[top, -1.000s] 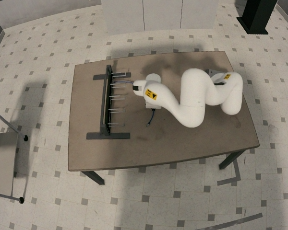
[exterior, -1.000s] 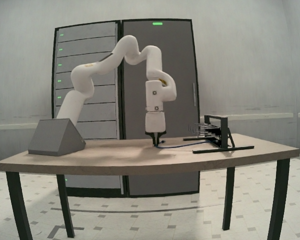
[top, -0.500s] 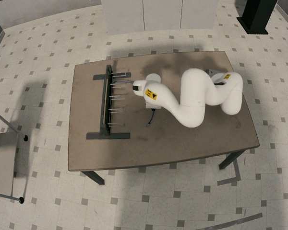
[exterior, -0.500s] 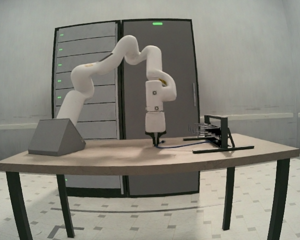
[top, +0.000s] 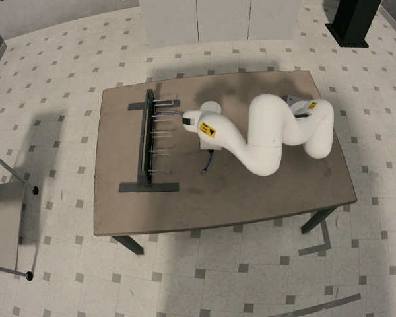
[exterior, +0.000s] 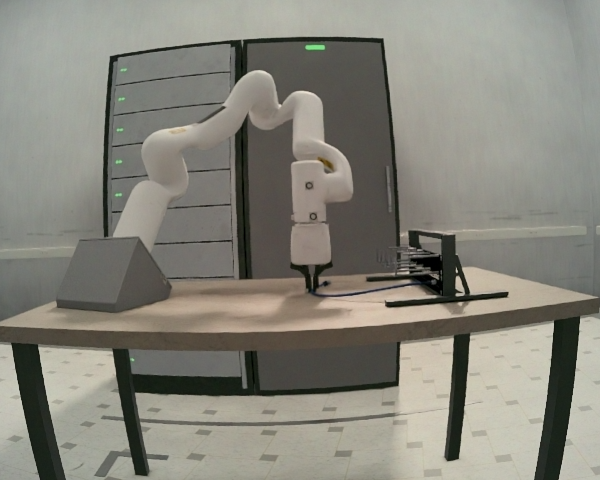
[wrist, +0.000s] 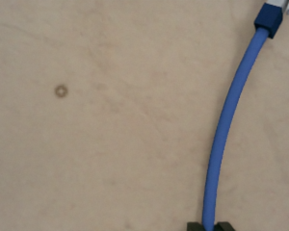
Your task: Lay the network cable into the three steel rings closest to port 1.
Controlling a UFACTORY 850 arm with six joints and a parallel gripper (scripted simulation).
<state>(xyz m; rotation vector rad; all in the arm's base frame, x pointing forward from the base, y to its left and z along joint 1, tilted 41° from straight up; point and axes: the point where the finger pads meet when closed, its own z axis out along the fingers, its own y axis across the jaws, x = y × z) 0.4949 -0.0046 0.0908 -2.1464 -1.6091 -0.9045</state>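
Now: hand 5 cm short of the plug, 11 cm to the right of it and 1 cm above it. Round my hand: black port rack 30 cm ahead, 9 cm to the right, 5 cm above.
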